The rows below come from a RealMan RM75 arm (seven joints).
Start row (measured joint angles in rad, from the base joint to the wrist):
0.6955, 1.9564, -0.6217, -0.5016, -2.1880, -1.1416, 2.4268
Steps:
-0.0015, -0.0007, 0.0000, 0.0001, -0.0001, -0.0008, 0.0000
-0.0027, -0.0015, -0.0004, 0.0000, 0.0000, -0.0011, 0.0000
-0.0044, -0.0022, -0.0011, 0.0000, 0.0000, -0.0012, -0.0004
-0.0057, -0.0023, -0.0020, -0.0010, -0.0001, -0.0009, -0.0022
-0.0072, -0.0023, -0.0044, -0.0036, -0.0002, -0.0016, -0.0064
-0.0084, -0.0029, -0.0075, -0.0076, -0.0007, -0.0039, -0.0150
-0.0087, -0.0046, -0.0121, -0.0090, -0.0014, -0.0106, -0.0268
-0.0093, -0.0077, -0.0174, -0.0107, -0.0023, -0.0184, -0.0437
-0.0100, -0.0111, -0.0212, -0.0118, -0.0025, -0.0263, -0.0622
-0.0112, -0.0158, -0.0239, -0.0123, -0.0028, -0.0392, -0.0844
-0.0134, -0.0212, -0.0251, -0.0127, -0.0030, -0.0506, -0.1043
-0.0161, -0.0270, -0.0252, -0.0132, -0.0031, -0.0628, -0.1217
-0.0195, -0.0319, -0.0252, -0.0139, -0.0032, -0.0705, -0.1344
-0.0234, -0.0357, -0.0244, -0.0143, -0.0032, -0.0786, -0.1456
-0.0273, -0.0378, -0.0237, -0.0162, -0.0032, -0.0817, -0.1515
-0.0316, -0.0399, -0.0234, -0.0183, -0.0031, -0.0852, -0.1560
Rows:
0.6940, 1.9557, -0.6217, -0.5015, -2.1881, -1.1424, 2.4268
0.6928, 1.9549, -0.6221, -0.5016, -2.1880, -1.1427, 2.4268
0.6911, 1.9542, -0.6228, -0.5016, -2.1880, -1.1428, 2.4264
0.6898, 1.9541, -0.6237, -0.5026, -2.1881, -1.1425, 2.4246
0.6883, 1.9541, -0.6261, -0.5052, -2.1882, -1.1432, 2.4204
0.6871, 1.9535, -0.6292, -0.5092, -2.1887, -1.1455, 2.4118
0.6868, 1.9518, -0.6338, -0.5106, -2.1894, -1.1522, 2.4000
0.6862, 1.9487, -0.6391, -0.5123, -2.1903, -1.1600, 2.3831
0.6855, 1.9453, -0.6429, -0.5134, -2.1905, -1.1679, 2.3646
0.6843, 1.9406, -0.6456, -0.5139, -2.1908, -1.1808, 2.3424
0.6821, 1.9352, -0.6468, -0.5143, -2.1910, -1.1922, 2.3225
0.6794, 1.9294, -0.6469, -0.5148, -2.1911, -1.2044, 2.3051
0.6760, 1.9245, -0.6469, -0.5155, -2.1912, -1.2121, 2.2924
0.6721, 1.9207, -0.6461, -0.5159, -2.1912, -1.2202, 2.2812
0.6682, 1.9186, -0.6454, -0.5178, -2.1912, -1.2233, 2.2753
0.6639, 1.9165, -0.6451, -0.5199, -2.1911, -1.2268, 2.2708

